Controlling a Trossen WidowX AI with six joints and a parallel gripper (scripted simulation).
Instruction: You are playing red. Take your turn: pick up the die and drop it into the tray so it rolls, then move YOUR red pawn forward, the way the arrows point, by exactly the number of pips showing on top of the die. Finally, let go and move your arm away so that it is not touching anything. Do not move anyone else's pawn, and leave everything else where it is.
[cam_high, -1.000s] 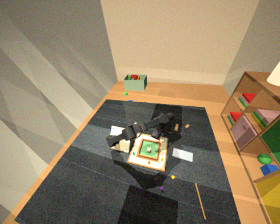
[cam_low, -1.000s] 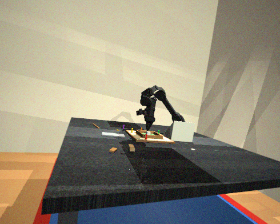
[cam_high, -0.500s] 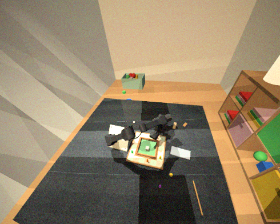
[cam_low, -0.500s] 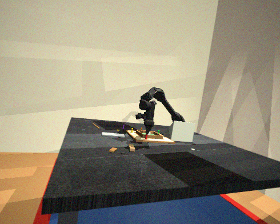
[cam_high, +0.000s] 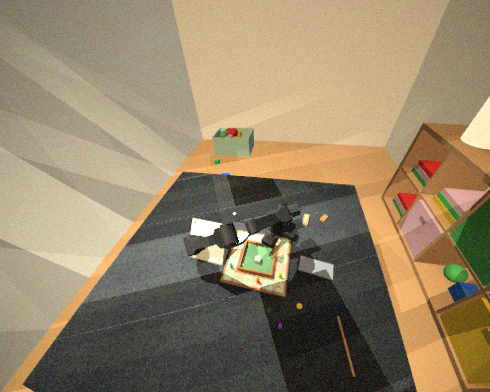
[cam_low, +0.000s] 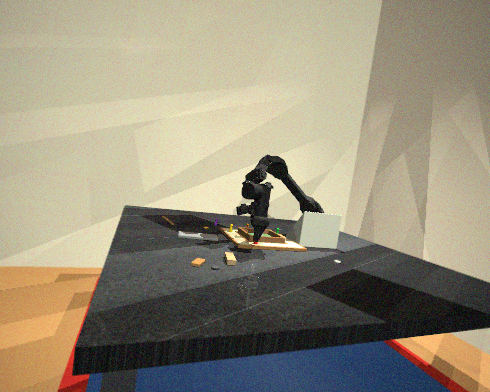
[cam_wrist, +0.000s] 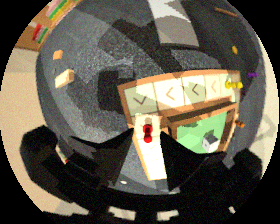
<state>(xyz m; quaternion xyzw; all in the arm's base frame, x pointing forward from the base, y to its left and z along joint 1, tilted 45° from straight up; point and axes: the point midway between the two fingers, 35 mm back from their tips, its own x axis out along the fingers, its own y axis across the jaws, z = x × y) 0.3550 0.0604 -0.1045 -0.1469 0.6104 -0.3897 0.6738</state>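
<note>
Right now the green tray is 70 mm behind my gripper tip, 110 mm to the right of it and 20 mm below it. Round my gripper tip: die 70 mm behind, 130 mm to the right; yellow pawn 40 mm ahead, 180 mm to the right; red pawn right at my gripper tip.
</note>
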